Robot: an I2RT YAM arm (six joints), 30 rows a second.
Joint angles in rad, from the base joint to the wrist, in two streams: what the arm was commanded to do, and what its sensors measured. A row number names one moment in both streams.
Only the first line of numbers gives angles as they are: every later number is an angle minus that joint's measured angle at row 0.
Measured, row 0:
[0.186 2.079 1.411 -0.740 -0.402 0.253]
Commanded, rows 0 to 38:
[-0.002 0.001 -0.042 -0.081 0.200 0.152]
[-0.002 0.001 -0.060 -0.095 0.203 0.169]
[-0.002 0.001 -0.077 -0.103 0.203 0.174]
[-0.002 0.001 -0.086 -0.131 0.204 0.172]
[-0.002 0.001 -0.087 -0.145 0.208 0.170]
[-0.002 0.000 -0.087 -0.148 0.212 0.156]
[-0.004 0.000 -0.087 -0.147 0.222 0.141]
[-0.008 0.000 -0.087 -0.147 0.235 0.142]
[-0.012 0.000 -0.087 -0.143 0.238 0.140]
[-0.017 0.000 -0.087 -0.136 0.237 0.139]
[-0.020 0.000 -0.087 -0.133 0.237 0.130]
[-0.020 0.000 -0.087 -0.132 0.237 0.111]
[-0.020 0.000 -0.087 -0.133 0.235 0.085]
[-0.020 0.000 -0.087 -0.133 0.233 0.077]
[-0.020 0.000 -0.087 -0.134 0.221 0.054]
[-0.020 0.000 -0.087 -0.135 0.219 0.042]
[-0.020 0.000 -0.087 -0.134 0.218 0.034]
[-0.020 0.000 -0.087 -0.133 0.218 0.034]
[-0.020 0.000 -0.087 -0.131 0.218 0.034]
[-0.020 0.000 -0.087 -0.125 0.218 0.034]
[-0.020 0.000 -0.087 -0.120 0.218 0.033]
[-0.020 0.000 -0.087 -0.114 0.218 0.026]
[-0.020 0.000 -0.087 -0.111 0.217 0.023]
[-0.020 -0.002 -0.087 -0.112 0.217 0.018]
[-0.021 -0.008 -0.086 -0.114 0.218 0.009]
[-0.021 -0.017 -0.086 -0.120 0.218 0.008]
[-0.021 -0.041 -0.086 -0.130 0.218 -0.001]
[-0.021 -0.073 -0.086 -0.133 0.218 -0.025]
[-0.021 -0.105 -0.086 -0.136 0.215 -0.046]
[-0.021 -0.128 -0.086 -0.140 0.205 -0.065]
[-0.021 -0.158 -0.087 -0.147 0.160 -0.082]
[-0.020 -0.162 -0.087 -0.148 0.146 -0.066]
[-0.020 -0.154 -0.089 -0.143 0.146 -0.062]
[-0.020 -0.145 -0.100 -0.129 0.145 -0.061]
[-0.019 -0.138 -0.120 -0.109 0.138 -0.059]
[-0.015 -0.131 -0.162 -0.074 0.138 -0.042]
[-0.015 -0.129 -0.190 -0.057 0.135 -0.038]
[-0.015 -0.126 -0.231 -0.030 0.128 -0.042]
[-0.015 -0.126 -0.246 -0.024 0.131 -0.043]
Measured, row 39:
[-0.016 -0.142 -0.195 -0.040 0.149 -0.046]
